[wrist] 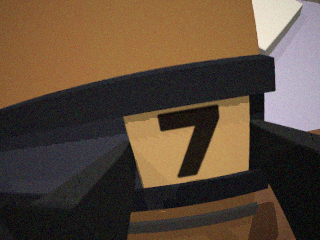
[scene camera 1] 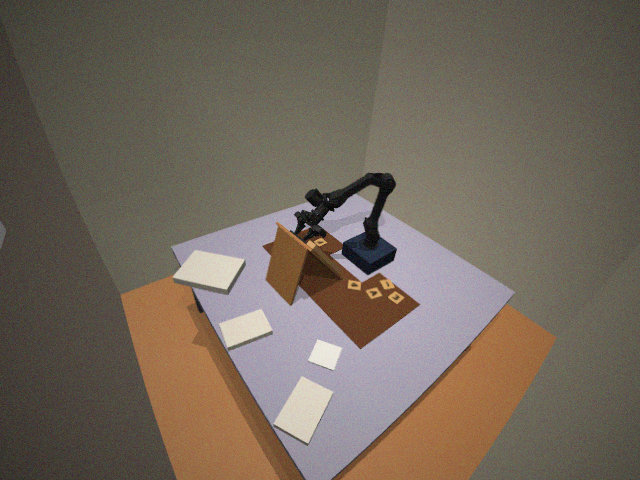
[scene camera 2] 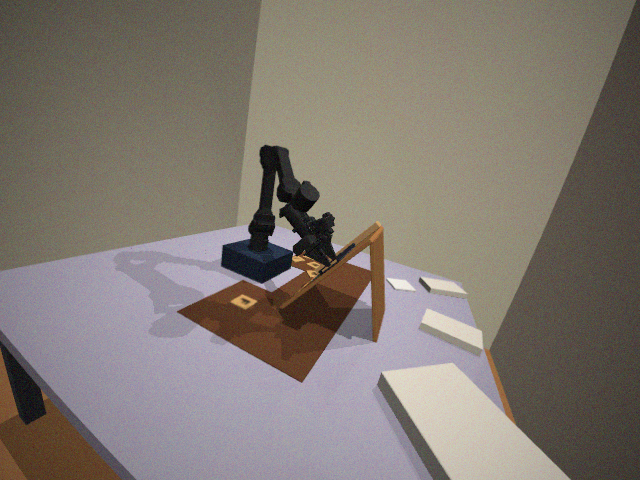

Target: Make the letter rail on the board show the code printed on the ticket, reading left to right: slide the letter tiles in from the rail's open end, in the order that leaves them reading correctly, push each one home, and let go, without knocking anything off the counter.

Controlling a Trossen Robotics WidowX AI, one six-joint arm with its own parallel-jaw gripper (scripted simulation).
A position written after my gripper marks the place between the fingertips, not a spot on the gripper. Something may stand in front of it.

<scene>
My gripper (scene camera 2: 333, 263) holds a tan tile marked 7 (wrist: 201, 141). Further things: a wooden board (scene camera 1: 289, 252) and a brown mat (scene camera 1: 363, 319).
My gripper is seen too in the wrist view (wrist: 191, 140). The wooden board is seen too in the wrist view (wrist: 76, 76) and in scene camera 2 (scene camera 2: 374, 236). Scene camera 1 does not show the tan tile marked 7, which is hidden by the wooden board.
</scene>
